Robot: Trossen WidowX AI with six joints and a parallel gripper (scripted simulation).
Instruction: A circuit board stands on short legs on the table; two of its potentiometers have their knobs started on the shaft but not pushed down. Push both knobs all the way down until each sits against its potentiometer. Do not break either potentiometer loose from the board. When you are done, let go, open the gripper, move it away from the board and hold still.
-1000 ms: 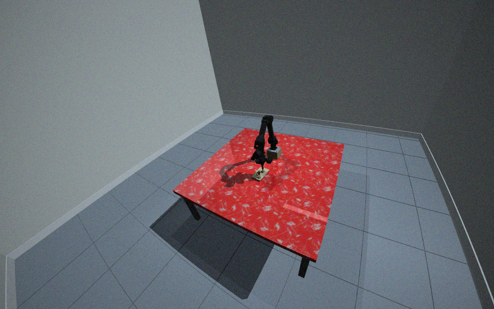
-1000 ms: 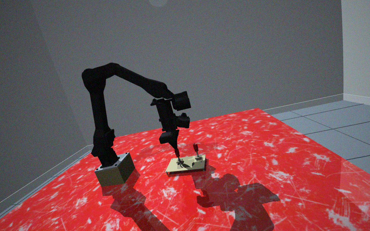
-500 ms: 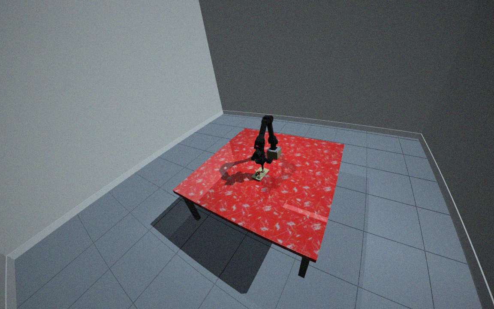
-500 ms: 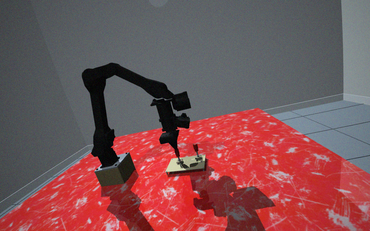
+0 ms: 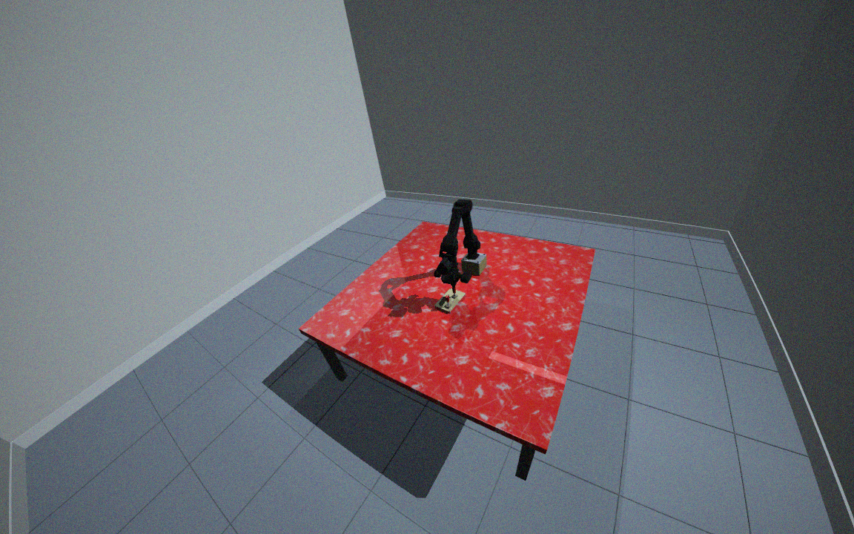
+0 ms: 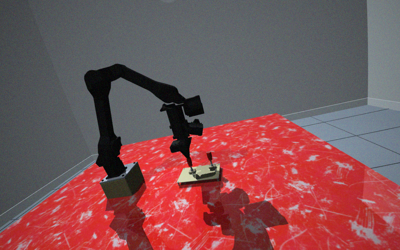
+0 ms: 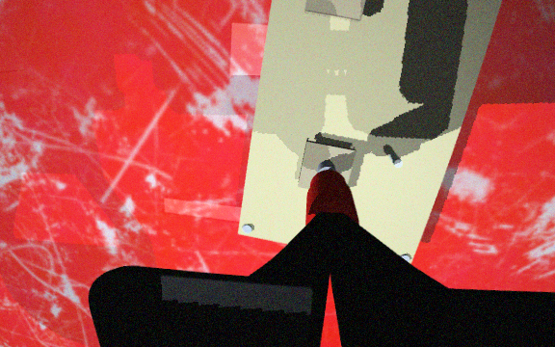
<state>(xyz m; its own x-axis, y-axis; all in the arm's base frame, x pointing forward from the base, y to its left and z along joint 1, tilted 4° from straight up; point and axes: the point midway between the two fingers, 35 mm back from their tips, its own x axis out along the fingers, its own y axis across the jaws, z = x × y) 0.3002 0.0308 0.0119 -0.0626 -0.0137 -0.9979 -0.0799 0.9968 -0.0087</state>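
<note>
Now: the knob 80 mm ahead of my gripper tip, 10 mm to the left of it and 10 mm below it.
</note>
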